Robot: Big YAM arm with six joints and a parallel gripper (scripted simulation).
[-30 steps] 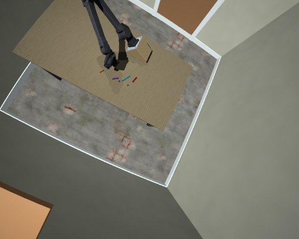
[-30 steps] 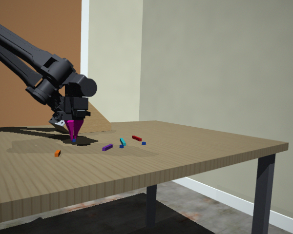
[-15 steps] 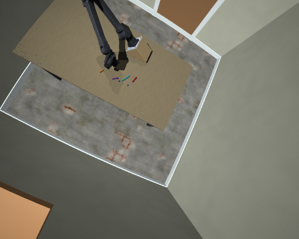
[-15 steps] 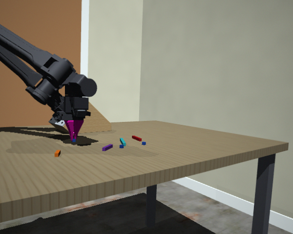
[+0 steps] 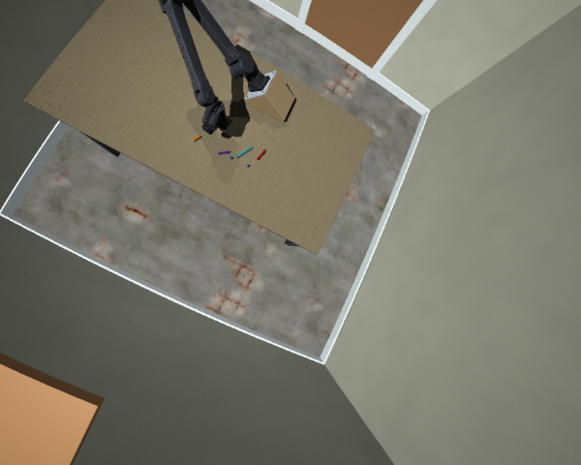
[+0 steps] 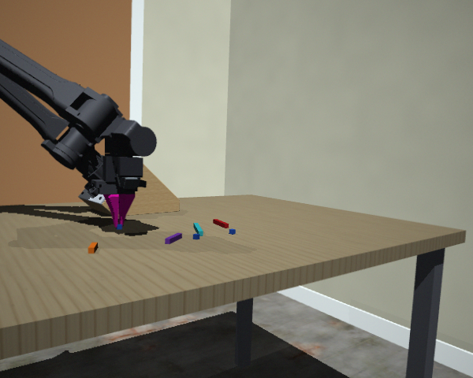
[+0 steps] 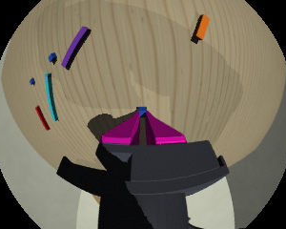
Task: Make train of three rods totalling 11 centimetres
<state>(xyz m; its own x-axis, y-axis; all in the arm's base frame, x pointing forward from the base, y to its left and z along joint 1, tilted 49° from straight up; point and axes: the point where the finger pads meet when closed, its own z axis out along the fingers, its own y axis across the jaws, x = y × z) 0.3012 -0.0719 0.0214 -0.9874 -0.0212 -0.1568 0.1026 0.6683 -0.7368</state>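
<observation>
Now: the orange rod 120 mm ahead of my hand, 80 mm to the right of it and 20 mm below it. The rest, counted from my hand: turquoise rod: 170 mm to the left, 50 mm ahead, 20 mm below; then purple rod: 110 mm ahead, 80 mm to the left, 20 mm below; then red rod: 250 mm to the left, 20 mm below, 10 mm ahead.
</observation>
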